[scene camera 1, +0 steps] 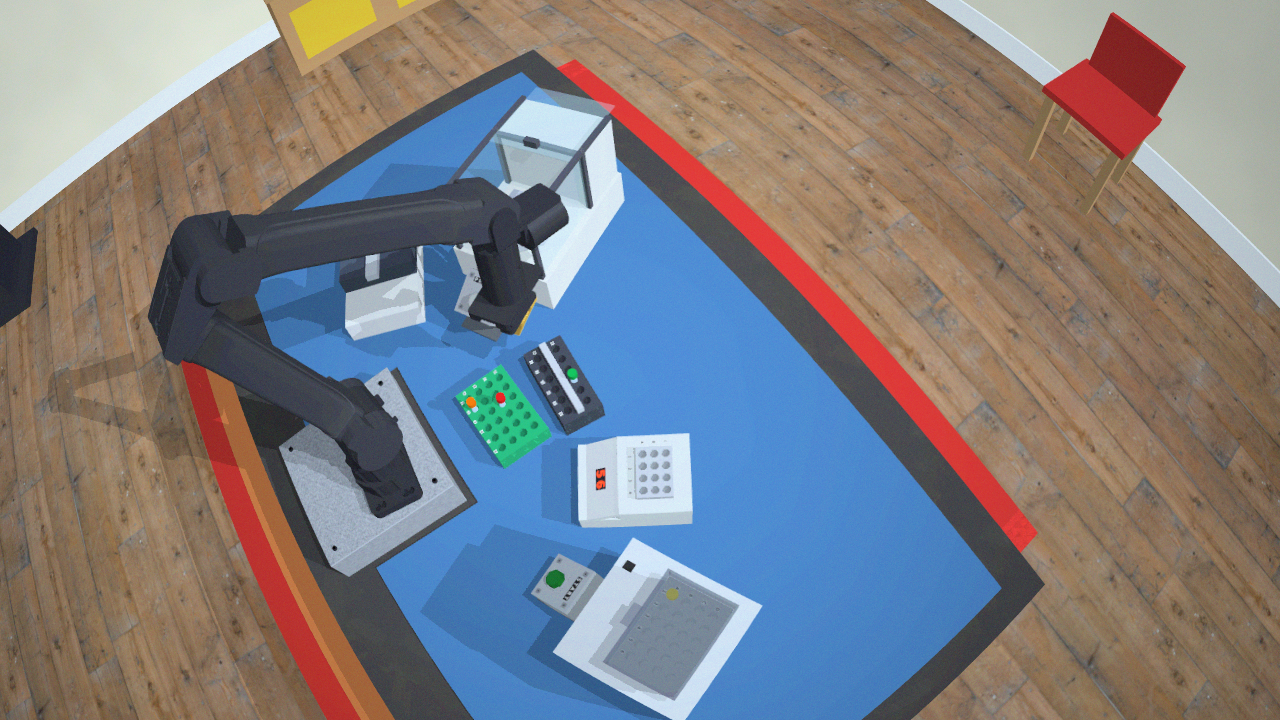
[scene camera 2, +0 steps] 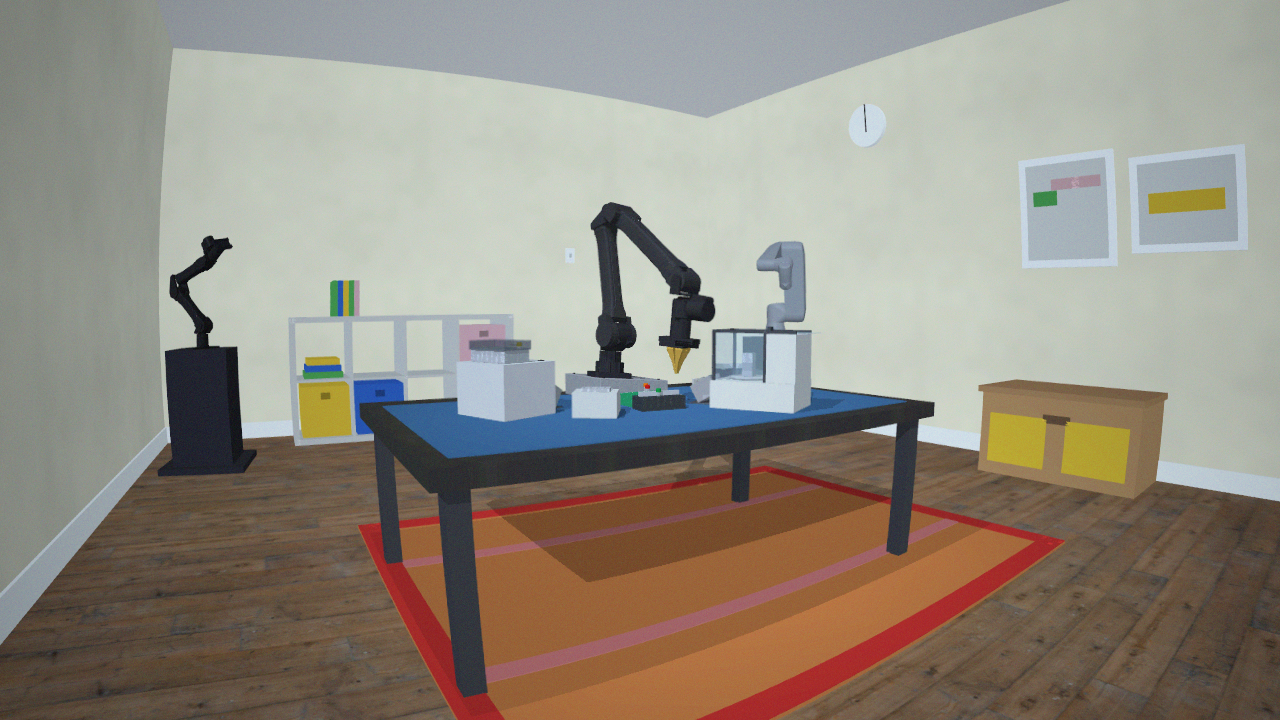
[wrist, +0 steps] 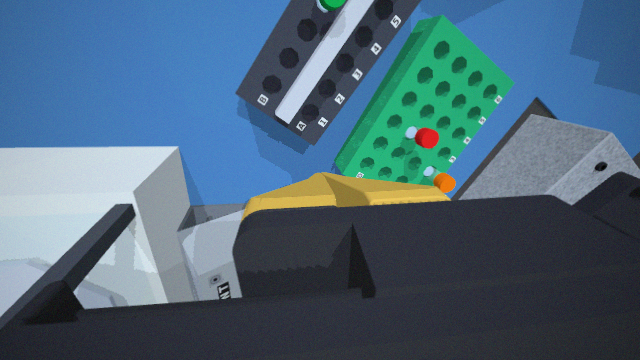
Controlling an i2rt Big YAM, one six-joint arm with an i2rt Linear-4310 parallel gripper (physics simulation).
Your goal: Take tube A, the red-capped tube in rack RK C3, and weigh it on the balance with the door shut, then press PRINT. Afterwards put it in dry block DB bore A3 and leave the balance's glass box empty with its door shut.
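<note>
Tube A, with its red cap point(scene camera 1: 500, 397) point(scene camera 2: 647, 385) point(wrist: 427, 138), stands in the green rack point(scene camera 1: 506, 462) point(wrist: 500, 80). My gripper point(scene camera 1: 528, 318) point(scene camera 2: 676, 368) point(wrist: 320, 184) is shut and empty, pointing down above the table beside the front of the balance point(scene camera 1: 586, 234) point(scene camera 2: 760, 395) point(wrist: 160, 200). The grey PRINT panel point(scene camera 1: 465, 302) point(wrist: 204, 265) is partly hidden by the gripper in the wrist view. The glass box stands on the balance; the arm covers part of it and I cannot tell its door's state. The dry block point(scene camera 1: 675, 512) point(scene camera 2: 595, 404), white with a red display, shows no tube in its bores.
An orange-capped tube point(scene camera 1: 470, 402) point(wrist: 444, 183) shares the green rack. A dark rack point(scene camera 1: 586, 419) point(wrist: 250, 90) with a green-capped tube point(scene camera 1: 571, 374) lies beside it. A white device with a dark top point(scene camera 1: 384, 308) stands left of the balance. A white box point(scene camera 1: 581, 640) point(scene camera 2: 505, 389) adjoins a green-button box point(scene camera 1: 539, 591).
</note>
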